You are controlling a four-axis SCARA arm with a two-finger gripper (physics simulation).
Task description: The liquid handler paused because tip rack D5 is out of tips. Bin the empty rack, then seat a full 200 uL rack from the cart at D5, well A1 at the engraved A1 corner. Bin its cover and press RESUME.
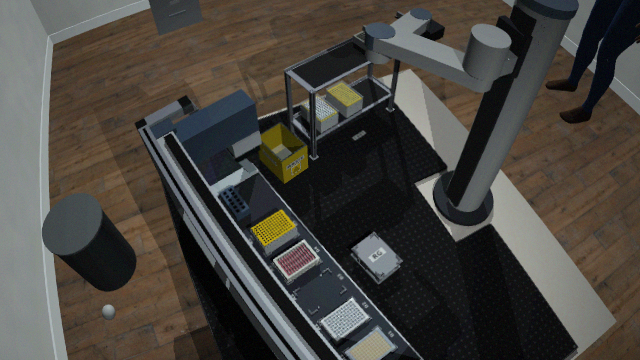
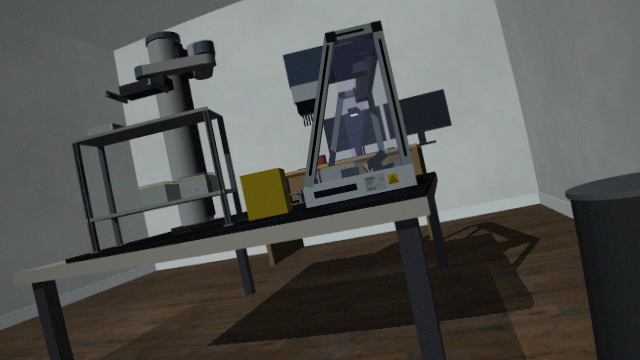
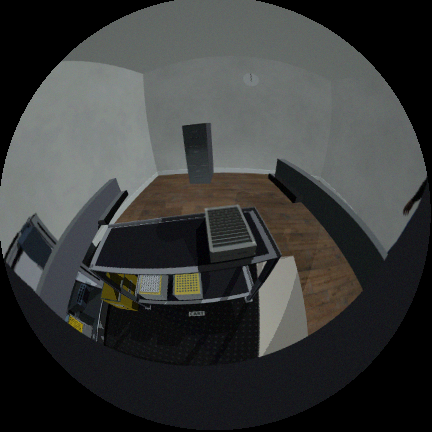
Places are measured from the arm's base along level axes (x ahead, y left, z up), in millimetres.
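Pixels of known places: gripper, fingertip midpoint: [image 1: 381,20] [image 2: 127,87] [image 3: 194,171]; arm's base at its link origin: [image 1: 463,198].
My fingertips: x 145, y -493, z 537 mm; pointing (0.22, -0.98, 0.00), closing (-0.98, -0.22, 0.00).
Note:
For each thing: its middle in the pictures, then the offset to it from my fingertips. "spot": a spot on its surface instead.
- cart at the middle of its body: [image 2: 159,181] [image 3: 184,274] [image 1: 344,91] 100 mm ahead, 57 mm right, 347 mm down
- yellow edge at a spot on its surface: [image 3: 151,285] [image 1: 327,110] spot: 206 mm ahead, 4 mm left, 354 mm down
- grey box with a ribbed top, body centre: [image 3: 226,229] [image 2: 111,133] [image 1: 371,42] 27 mm back, 86 mm right, 159 mm down
- yellow waste bin at the middle of its body: [image 2: 267,193] [image 1: 282,152] [image 3: 121,289] 415 mm ahead, 42 mm left, 457 mm down
- red-welled plate at the middle of its body: [image 1: 296,260] 552 mm ahead, 478 mm left, 451 mm down
- white plate at the middle of its body: [image 1: 344,319] 503 mm ahead, 721 mm left, 460 mm down
- tan plate at the middle of its body: [image 1: 370,349] 478 mm ahead, 843 mm left, 459 mm down
- grey box marked RG at the middle of its body: [image 1: 376,257] [image 2: 292,198] 301 mm ahead, 565 mm left, 497 mm down
- handler's blue head at a spot on its surface: [image 1: 220,120] spot: 632 mm ahead, 202 mm left, 28 mm down
My gripper [image 2: 139,89] [image 3: 194,171] is open and empty, raised beside and above the cart [image 1: 313,125] [image 2: 150,125] [image 3: 150,245]. At D5 on the deck sits a yellow-topped rack [image 1: 274,229] [image 3: 76,323] with dark holes. On the cart's lower shelf stand a rack with white dots and a yellow edge [image 1: 320,112] [image 3: 151,285] and a yellow-topped rack [image 1: 345,96] [image 3: 187,284]. A grey box with a ribbed top [image 2: 102,130] [image 3: 230,230] lies on the top shelf. The yellow waste bin [image 1: 295,167] [image 2: 265,195] [image 3: 120,297] stands between cart and deck. I cannot make out RESUME or the A1 engraving.
A red-welled plate [image 1: 296,261], a white plate [image 1: 345,319] and a tan plate [image 1: 371,346] sit on the deck. A grey box marked RG [image 1: 377,256] lies on the mat. The handler's blue head [image 1: 220,120] and frame [image 2: 320,115] rise beyond the bin. A person's legs [image 1: 600,55] stand nearby.

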